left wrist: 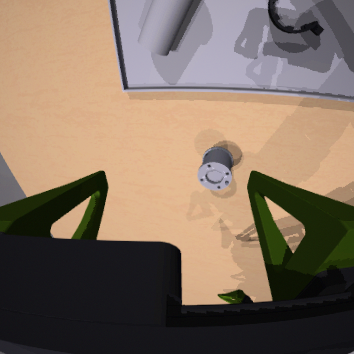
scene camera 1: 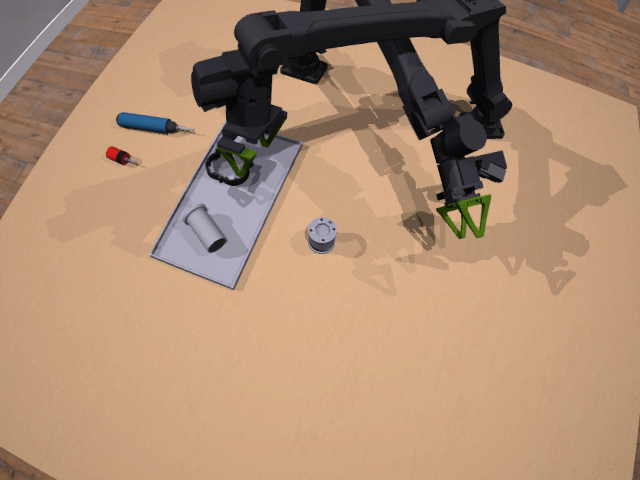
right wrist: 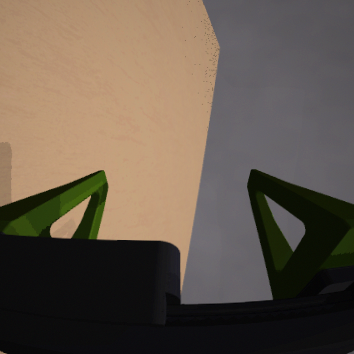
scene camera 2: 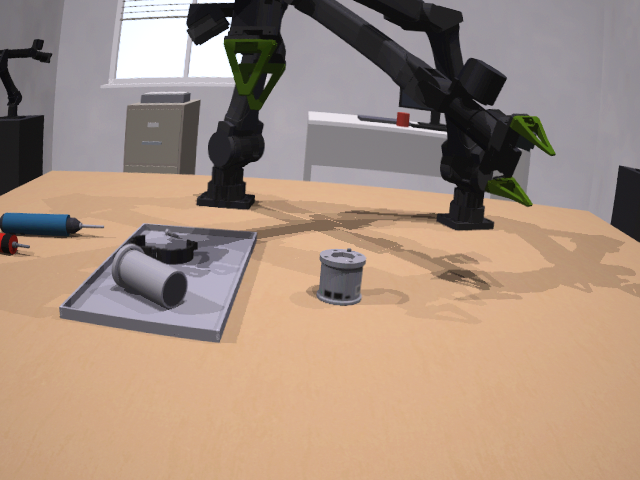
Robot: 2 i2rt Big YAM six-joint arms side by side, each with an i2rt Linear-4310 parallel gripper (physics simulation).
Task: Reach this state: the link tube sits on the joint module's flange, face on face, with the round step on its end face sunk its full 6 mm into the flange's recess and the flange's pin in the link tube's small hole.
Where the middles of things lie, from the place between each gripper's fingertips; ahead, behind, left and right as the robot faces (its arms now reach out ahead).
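Relative to the joint module [scene camera 2: 341,271], my right gripper is 160 mm above, 30 mm short of it and 290 mm to the left of it. Counted from my right hand: grey link tube [scene camera 1: 196,217], 160 mm below, 110 mm ahead, 550 mm to the right; blue screwdriver [scene camera 1: 128,120], 170 mm below, 120 mm behind, 840 mm to the right; black ring clamp [scene camera 2: 178,256], 180 mm below, 70 mm behind, 580 mm to the right.
Counted from my left hand: grey link tube, 23 cm below, 12 cm to the right, 7 cm ahead; joint module, 23 cm below, 14 cm to the left, 1 cm behind; blue screwdriver, 24 cm below, 41 cm to the right, 16 cm behind; black ring clamp, 25 cm below, 15 cm to the right, 11 cm behind.
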